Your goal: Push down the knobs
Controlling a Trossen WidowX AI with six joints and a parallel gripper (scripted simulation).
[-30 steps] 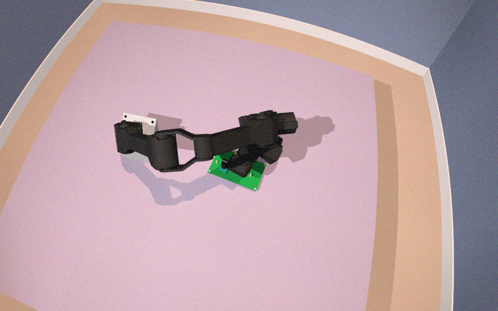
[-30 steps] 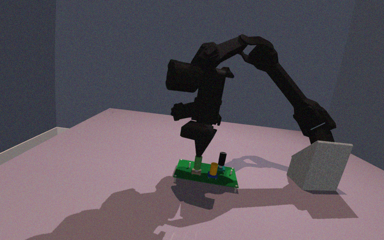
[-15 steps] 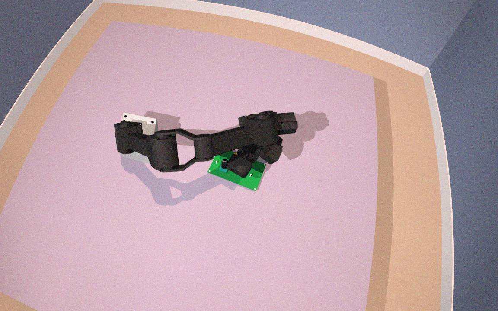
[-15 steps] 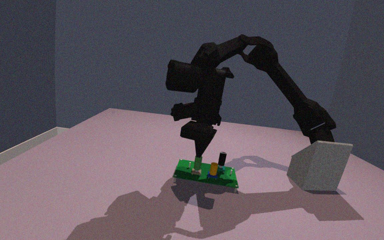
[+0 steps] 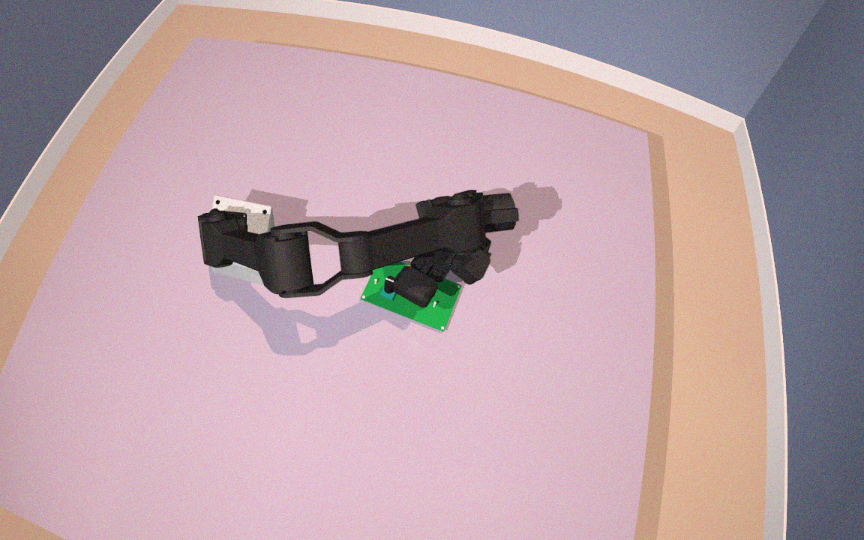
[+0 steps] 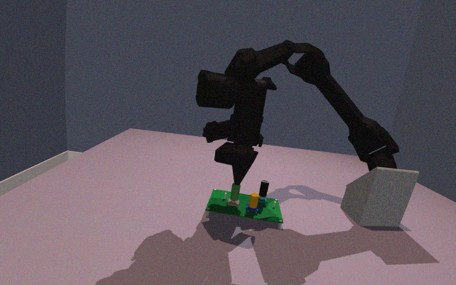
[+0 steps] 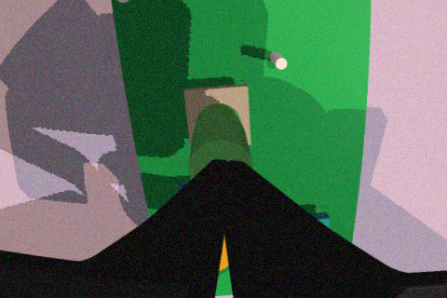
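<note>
Now: gripper tip 2 cm above the green knob. From my gripper tip the other things lie so: black knob: 7 cm behind, 2 cm to the right, 1 cm below.
</note>
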